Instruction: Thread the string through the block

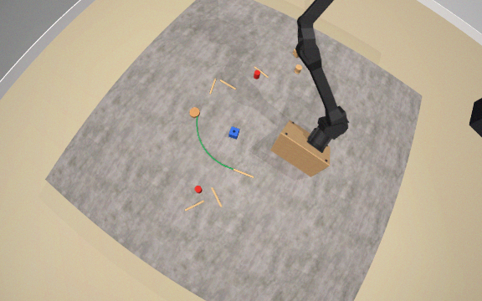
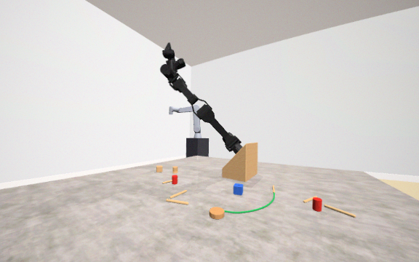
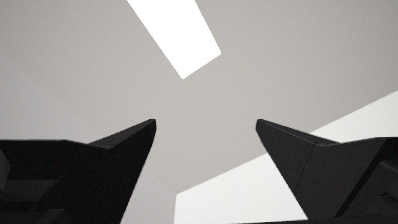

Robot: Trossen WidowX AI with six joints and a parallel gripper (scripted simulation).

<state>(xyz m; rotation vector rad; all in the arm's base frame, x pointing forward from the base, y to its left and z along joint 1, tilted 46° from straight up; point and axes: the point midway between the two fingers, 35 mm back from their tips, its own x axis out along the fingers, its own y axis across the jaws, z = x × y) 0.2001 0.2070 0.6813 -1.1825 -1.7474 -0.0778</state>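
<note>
My gripper tip is now 730 mm above the blue block and 460 mm to the right of it. The rest, counted from my gripper tip: wooden cylinder: 730 mm below, 50 mm to the left, 20 mm behind; then small wooden cube: 730 mm below, 30 mm to the right, 30 mm ahead; then round wooden button: 740 mm below, 490 mm to the left, 170 mm ahead.
</note>
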